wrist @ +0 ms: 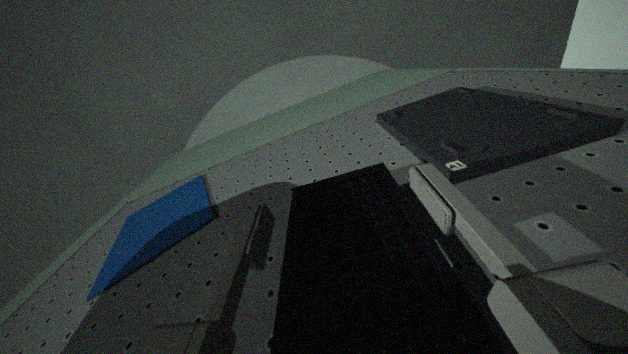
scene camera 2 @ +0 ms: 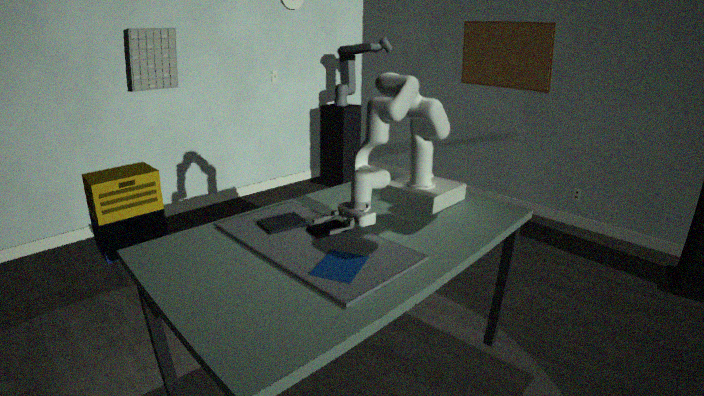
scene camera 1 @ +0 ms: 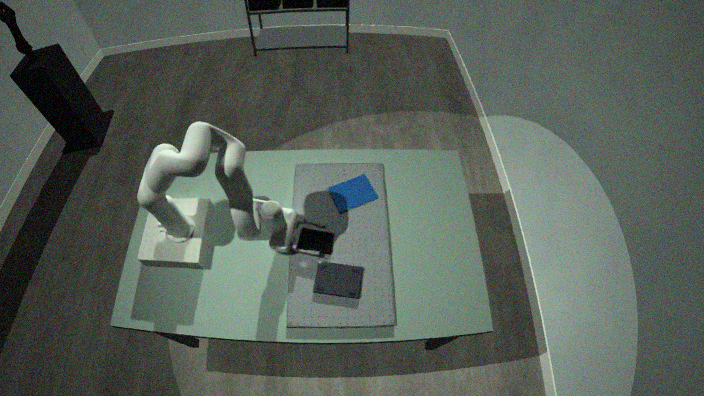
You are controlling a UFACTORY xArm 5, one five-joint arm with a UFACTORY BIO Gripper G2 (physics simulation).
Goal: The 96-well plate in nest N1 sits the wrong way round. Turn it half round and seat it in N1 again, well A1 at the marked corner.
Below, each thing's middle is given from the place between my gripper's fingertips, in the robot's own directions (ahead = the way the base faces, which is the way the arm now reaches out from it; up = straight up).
The black 96-well plate (scene camera 1: pixel 309 239) is 30 mm behind my hand, 10 mm to the left of it and 10 mm below it. From my hand the other things lie so: nest N1 (scene camera 1: pixel 337 279): 30 mm ahead, 160 mm to the right, 10 mm below; flat blue rectangle (scene camera 2: pixel 340 266): 150 mm ahead, 200 mm to the left, 20 mm below.
